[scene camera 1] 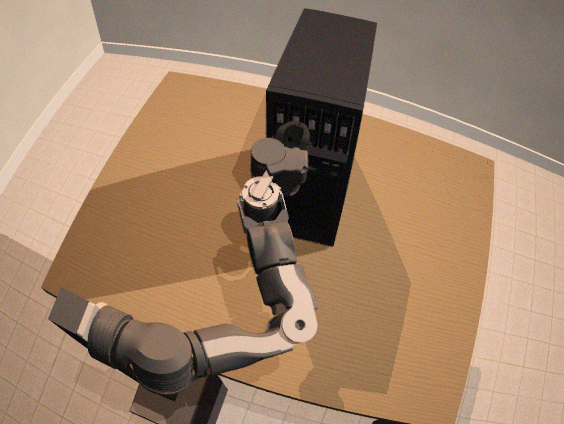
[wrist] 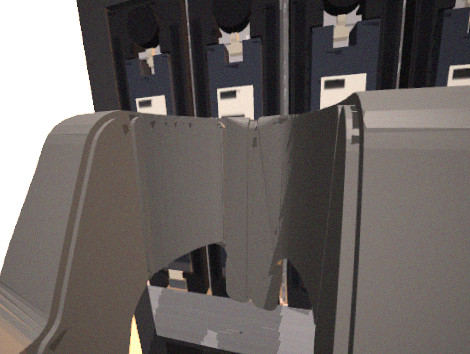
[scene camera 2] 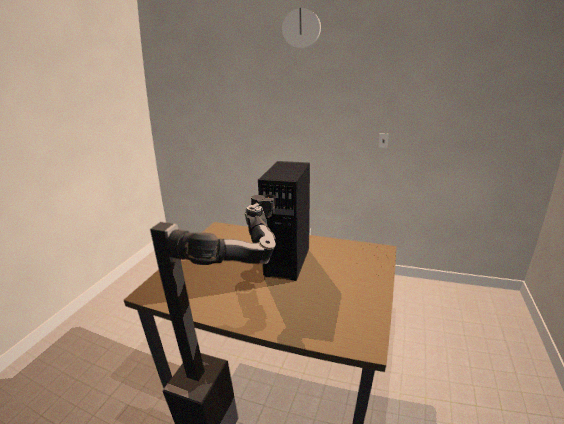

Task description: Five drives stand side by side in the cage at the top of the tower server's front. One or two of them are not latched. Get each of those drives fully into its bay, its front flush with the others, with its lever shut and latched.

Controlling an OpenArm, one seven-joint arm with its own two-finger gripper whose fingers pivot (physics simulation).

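Observation:
The black tower server (scene camera 1: 325, 65) (scene camera 2: 300, 220) (wrist: 95, 60) stands upright with five drives in its top cage. The second drive from the left (scene camera 1: 296, 118) (wrist: 235, 72) has its lever upright in the wrist view. Its visible top lines up with the first drive (scene camera 1: 280, 116) (wrist: 149, 77) and the third drive (scene camera 1: 312, 123) (wrist: 345, 55), and its catch looks like theirs. My gripper (scene camera 1: 294, 132) (scene camera 2: 262, 201) (wrist: 261, 208) is shut and empty, close in front of the second drive. It hides the lower lever; whether it touches is unclear. The fourth drive (scene camera 1: 327, 128) (wrist: 455, 45) and fifth drive (scene camera 1: 344, 130) look upright.
The server stands on the wooden table (scene camera 1: 165, 125) (scene camera 2: 360, 290). A grey ledge (wrist: 240, 320) runs below the drives, partly behind the fingers. The arm (scene camera 1: 272, 245) (scene camera 2: 245, 251) reaches in from the front left. A grey wall (scene camera 1: 450, 60) (scene camera 2: 225, 100) stands behind the table.

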